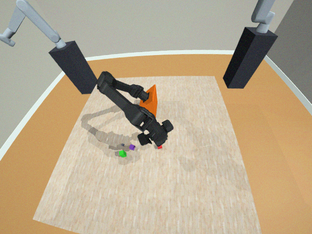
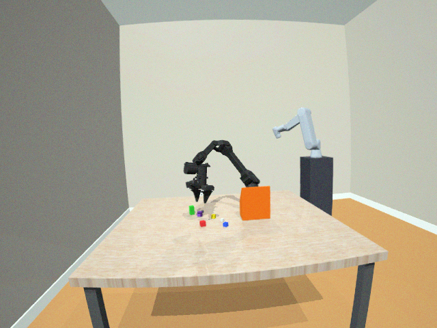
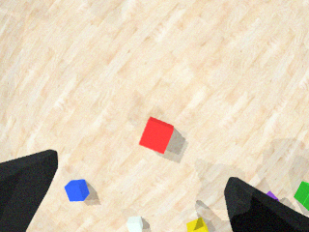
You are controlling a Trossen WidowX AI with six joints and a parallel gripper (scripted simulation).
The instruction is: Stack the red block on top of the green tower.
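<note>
Now: gripper tip 12 cm above the red block. Also, from my gripper tip: blue block (13 cm behind, 3 cm to the left, 13 cm below); then white block (12 cm behind, 6 cm to the right, 13 cm below); then yellow block (7 cm behind, 13 cm to the right, 13 cm below).
</note>
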